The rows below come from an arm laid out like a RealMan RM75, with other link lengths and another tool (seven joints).
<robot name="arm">
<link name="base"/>
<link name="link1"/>
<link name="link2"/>
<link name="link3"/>
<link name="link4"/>
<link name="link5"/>
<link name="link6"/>
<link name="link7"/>
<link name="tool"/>
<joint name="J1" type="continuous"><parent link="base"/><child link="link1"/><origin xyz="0 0 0.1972"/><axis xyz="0 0 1"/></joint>
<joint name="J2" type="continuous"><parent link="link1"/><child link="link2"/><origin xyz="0 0 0"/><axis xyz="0 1 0"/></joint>
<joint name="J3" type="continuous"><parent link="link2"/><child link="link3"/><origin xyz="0 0 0.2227"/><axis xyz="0 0 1"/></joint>
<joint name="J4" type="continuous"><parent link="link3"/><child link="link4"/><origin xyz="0 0 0"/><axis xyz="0 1 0"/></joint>
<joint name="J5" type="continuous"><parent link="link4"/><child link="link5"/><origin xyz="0 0 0.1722"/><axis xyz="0 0 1"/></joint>
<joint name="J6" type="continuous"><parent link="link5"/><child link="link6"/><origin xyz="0 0 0"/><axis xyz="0 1 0"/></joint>
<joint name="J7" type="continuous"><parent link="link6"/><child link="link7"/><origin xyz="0 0 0.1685"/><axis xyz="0 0 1"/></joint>
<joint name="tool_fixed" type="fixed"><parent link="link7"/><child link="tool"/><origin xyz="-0.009 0.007 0.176" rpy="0 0.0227 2.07"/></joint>
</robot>
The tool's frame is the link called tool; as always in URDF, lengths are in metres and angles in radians. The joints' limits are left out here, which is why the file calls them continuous.
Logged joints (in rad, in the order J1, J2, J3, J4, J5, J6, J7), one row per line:
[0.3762, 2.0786, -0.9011, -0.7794, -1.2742, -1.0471, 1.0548]
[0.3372, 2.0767, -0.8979, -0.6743, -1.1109, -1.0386, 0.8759]
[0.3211, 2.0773, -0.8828, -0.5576, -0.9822, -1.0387, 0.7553]
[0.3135, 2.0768, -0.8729, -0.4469, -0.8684, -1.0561, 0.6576]
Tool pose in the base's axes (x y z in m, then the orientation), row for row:
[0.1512, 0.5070, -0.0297, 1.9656, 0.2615, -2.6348]
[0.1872, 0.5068, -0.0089, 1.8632, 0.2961, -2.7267]
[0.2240, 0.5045, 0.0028, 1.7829, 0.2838, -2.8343]
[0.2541, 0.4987, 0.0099, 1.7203, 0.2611, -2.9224]
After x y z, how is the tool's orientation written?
As angles about the fixed x, y, z axes (roll, pitch, yaw), in radians.
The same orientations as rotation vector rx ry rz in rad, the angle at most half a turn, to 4 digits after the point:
[0.8519, -2.4019, -1.7222]
[0.7813, -2.3748, -1.8837]
[-0.6406, 2.3283, 1.9669]
[-0.5145, 2.2781, 2.0186]

